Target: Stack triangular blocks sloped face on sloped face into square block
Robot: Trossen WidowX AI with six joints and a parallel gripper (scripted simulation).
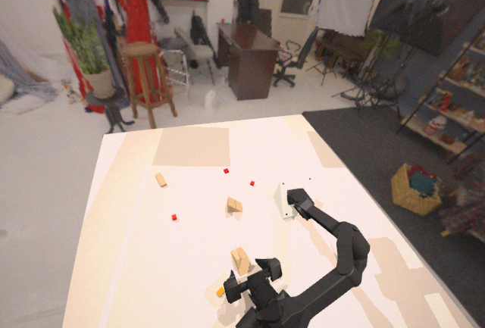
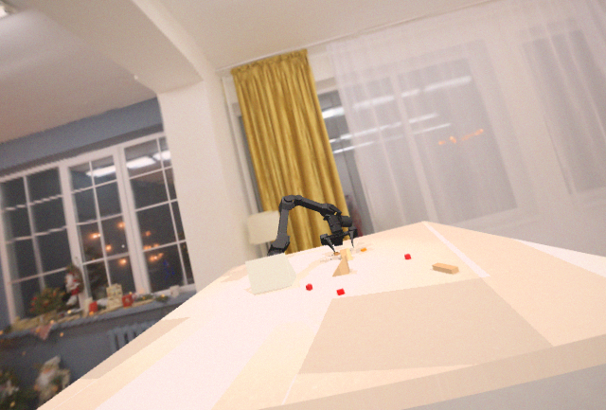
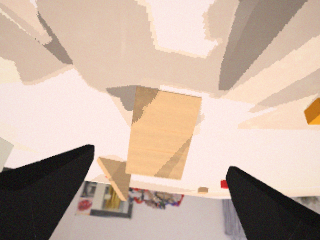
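The tan triangular block lies 10 mm behind my gripper tip, 240 mm to the right of it and 20 mm below it. The rest, counted from my gripper tip: tan bar 290 mm ahead, 430 mm to the right, 30 mm below; then orange-brown bar 50 mm behind, 120 mm to the left, 40 mm below; then orange block 90 mm ahead, 60 mm to the left, 30 mm below.
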